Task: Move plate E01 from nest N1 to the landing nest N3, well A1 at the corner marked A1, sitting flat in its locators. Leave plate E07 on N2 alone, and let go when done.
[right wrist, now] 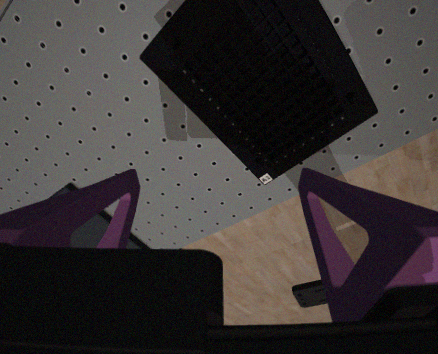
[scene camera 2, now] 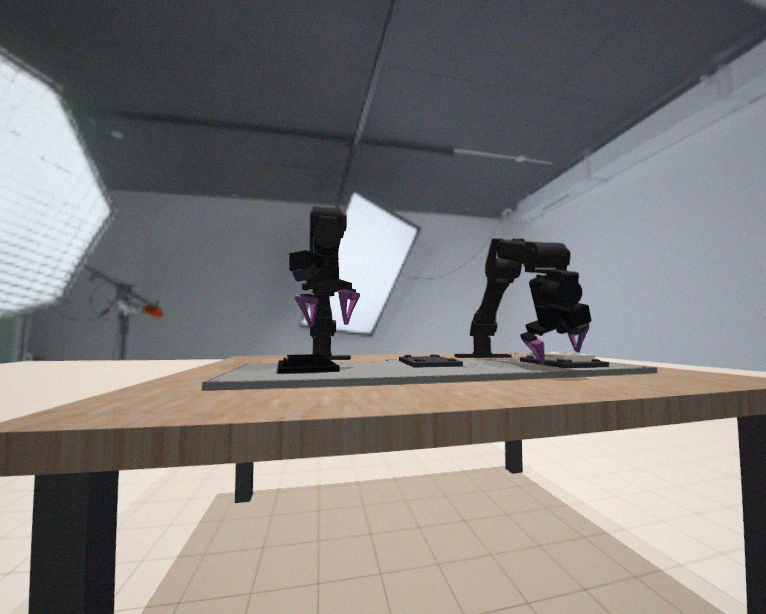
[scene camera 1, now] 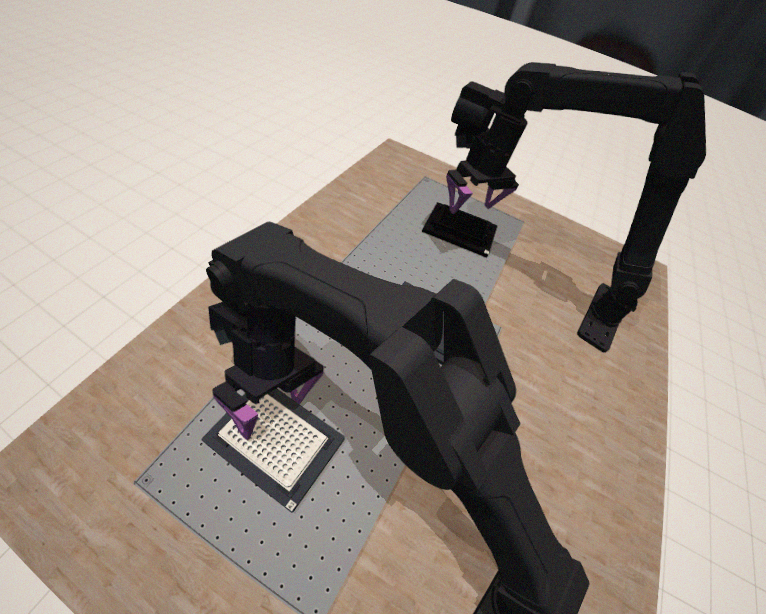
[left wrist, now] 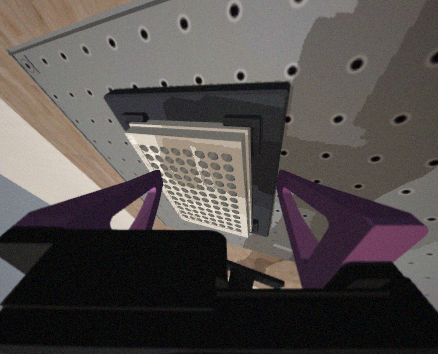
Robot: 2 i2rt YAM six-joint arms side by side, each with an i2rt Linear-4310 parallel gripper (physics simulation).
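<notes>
A white well plate (scene camera 1: 281, 441) (scene camera 2: 575, 356) (left wrist: 200, 185) lies, apparently flat, between the corner locators of a dark nest (scene camera 1: 310, 472) (left wrist: 200, 102). My left gripper (scene camera 1: 273, 417) (scene camera 2: 560, 356) (left wrist: 219, 176) is open and empty, low over this plate, its fingers apart on either side. A black well plate (scene camera 1: 461, 220) (scene camera 2: 310, 359) (right wrist: 260, 90) sits on another dark nest. My right gripper (scene camera 1: 471, 209) (scene camera 2: 329, 324) (right wrist: 219, 177) is open and empty above the black plate. A bare dark nest (scene camera 2: 430, 361) (right wrist: 90, 234) lies between the two plates. Plate and nest names are not readable.
The nests stand on a grey perforated board (scene camera 1: 268, 543) (scene camera 2: 383, 377) on a wooden table (scene camera 1: 83, 434) (scene camera 2: 383, 406). White A1 tags mark a corner of the white plate's nest and of the black plate's nest. The left arm hides the middle of the board in scene camera 1.
</notes>
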